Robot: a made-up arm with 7 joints.
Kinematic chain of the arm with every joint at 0, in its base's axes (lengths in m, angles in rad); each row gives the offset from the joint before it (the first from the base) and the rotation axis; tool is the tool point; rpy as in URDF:
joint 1: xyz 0 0 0.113 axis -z
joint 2: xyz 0 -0.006 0.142 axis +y
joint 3: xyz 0 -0.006 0.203 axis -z
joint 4: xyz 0 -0.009 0.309 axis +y
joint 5: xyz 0 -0.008 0.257 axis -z
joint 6: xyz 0 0 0.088 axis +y
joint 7: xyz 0 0 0.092 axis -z
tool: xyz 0 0 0 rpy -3.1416 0 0
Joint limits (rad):
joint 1: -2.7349..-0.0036
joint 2: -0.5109..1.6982
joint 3: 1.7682..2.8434
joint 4: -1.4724..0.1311
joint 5: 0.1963..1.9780
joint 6: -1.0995..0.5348
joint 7: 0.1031..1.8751
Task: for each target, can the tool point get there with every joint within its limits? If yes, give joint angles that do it. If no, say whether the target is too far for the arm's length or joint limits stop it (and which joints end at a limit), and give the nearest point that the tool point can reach.
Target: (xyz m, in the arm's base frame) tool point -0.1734 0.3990 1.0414
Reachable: yes | joints -1.6382 0.2453 2.6286 -0.6460 1.3067 0.2200 0.9100
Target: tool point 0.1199 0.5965 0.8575
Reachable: yes | joints -1.0505 0.4455 2.6182 -0.8473 1.8131 0.3370 1.1748
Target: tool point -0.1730 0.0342 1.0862
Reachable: yes | joints -1.9433 -0.2035 2.5364 -0.7002 0.5713 -0.7314 1.1239
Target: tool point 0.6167 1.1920 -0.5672
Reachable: no: too far | nearest point 0.3828 0.7399 -0.0930 | short by 0.696 m
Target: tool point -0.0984 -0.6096 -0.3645
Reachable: no: joint limits stop it (at a limit: joint 1, joint 2, joint 4, joint 5) | nearest point -0.5080 -0.0735 -0.0944 | short by 0.727 m
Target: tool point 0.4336 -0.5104 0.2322
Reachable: no: joint limits stop it (at a limit: joint 1, joint 3, joint 4, joint 6) | nearest point 0.6529 0.0454 0.2205 | short by 0.598 m
